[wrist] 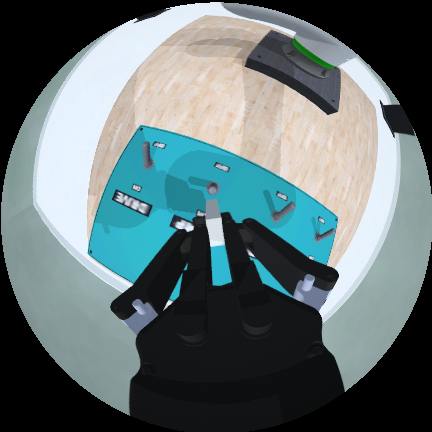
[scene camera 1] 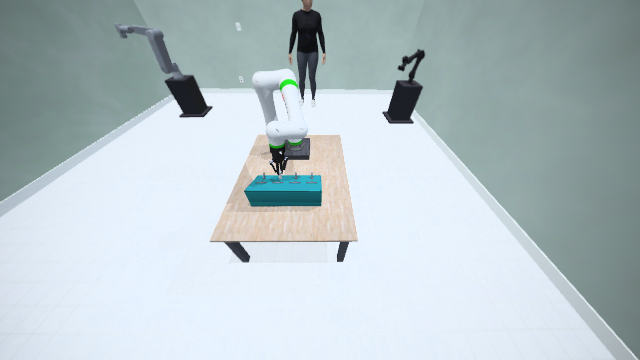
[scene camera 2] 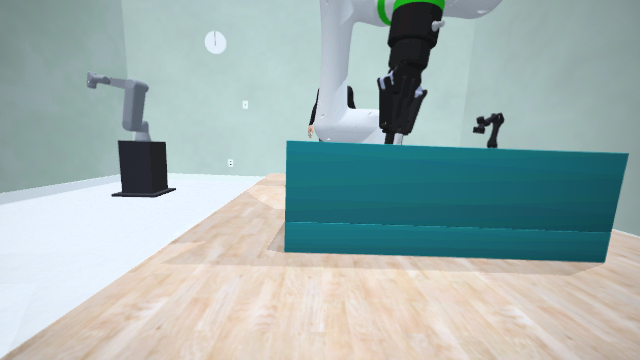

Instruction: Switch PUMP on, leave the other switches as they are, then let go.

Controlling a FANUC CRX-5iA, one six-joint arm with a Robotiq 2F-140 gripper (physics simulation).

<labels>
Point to a teal switch box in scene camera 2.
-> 341,198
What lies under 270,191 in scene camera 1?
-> A teal switch box.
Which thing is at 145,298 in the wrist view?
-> My gripper.
</labels>
